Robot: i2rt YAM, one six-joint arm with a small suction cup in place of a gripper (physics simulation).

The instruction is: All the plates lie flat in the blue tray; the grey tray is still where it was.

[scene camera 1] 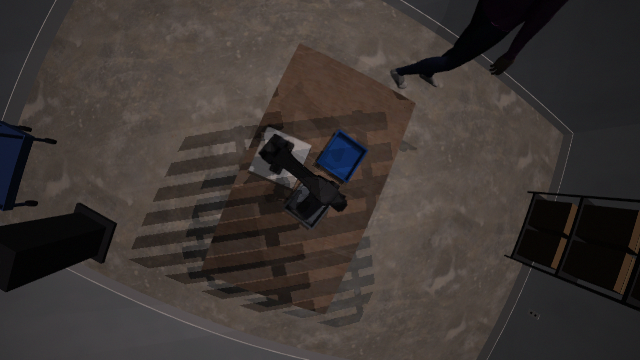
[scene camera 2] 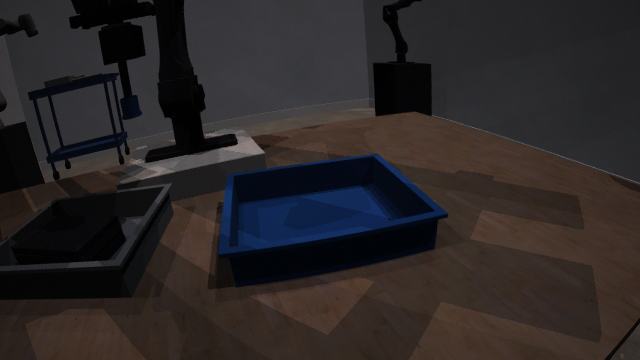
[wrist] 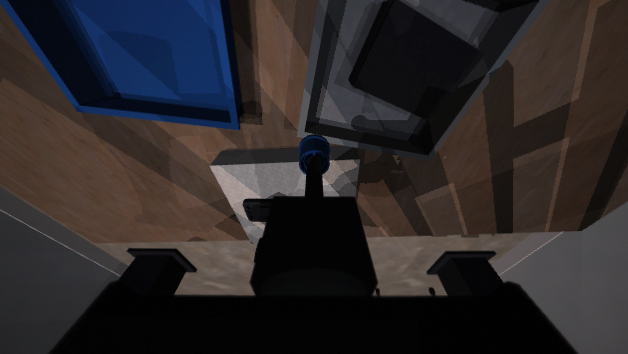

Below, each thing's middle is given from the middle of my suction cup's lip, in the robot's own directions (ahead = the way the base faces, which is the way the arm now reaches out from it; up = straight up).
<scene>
Now: suction cup 16 cm above the grey tray (scene camera 2: 144, 213), 11 cm to the left of it and 3 cm short of it. Round my suction cup: blue tray (scene camera 2: 283, 223) 23 cm to the left, 16 cm below, 9 cm ahead.
</scene>
